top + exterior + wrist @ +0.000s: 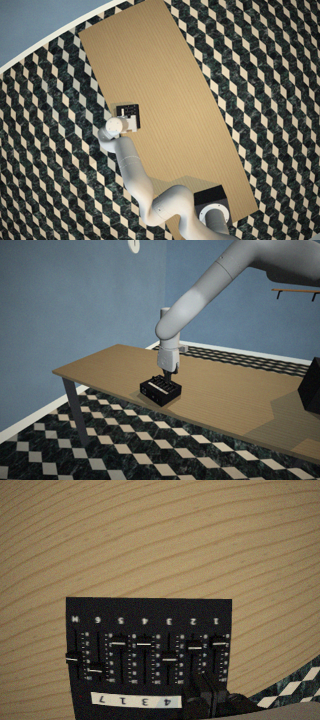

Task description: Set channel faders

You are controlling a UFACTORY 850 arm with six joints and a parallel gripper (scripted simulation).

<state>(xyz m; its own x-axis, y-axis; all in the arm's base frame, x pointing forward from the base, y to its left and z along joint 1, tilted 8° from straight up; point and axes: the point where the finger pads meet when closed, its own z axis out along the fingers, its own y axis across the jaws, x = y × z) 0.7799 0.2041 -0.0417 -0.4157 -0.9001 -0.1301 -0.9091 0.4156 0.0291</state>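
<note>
The master fader lies 10 cm ahead of my hand, 6 cm to the right of it and 5 cm below it.
</note>
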